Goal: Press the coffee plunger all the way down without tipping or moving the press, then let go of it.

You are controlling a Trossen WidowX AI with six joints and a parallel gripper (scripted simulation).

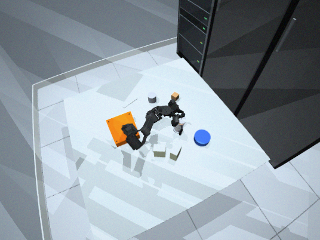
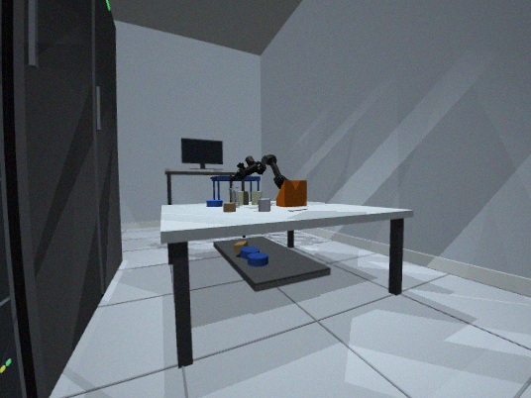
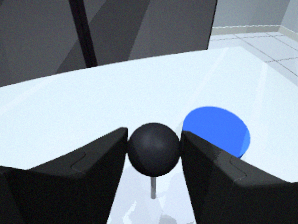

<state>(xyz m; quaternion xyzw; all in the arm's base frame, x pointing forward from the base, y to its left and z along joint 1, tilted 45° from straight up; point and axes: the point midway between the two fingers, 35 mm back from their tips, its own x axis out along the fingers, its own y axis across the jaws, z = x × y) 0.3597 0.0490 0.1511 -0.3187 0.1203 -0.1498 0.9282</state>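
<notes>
My gripper tip is now 2 cm past the coffee press, 1 cm to the left of it and 10 cm above it. From my gripper tip the other things lie so: grey cylinder: 13 cm behind, 36 cm to the left, 16 cm below; then brown cube: 6 cm ahead, 31 cm to the left, 17 cm below.
</notes>
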